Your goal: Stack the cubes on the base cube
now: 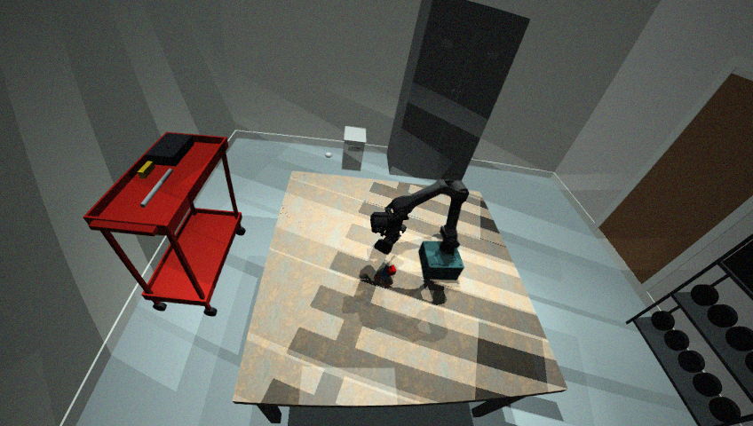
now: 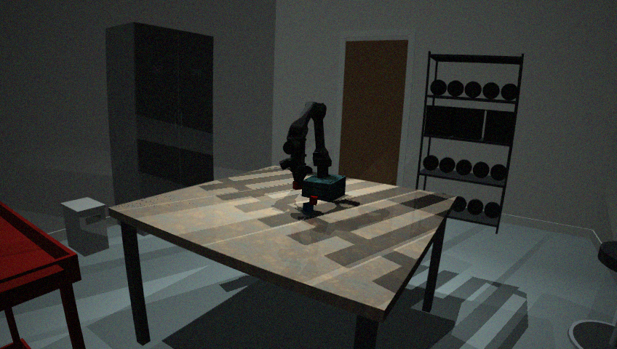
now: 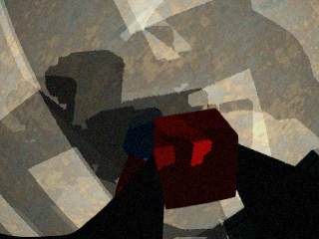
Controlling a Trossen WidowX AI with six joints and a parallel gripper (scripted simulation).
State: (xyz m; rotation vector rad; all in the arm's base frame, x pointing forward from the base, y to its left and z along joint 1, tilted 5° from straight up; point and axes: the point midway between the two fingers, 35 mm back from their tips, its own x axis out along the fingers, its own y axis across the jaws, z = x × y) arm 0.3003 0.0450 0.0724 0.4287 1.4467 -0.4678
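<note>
The blue cube is 10 cm below my gripper tip, 5 cm to the left of it and 2 cm behind it. From my gripper tip the other things lie so: red cube: right at my gripper tip.
</note>
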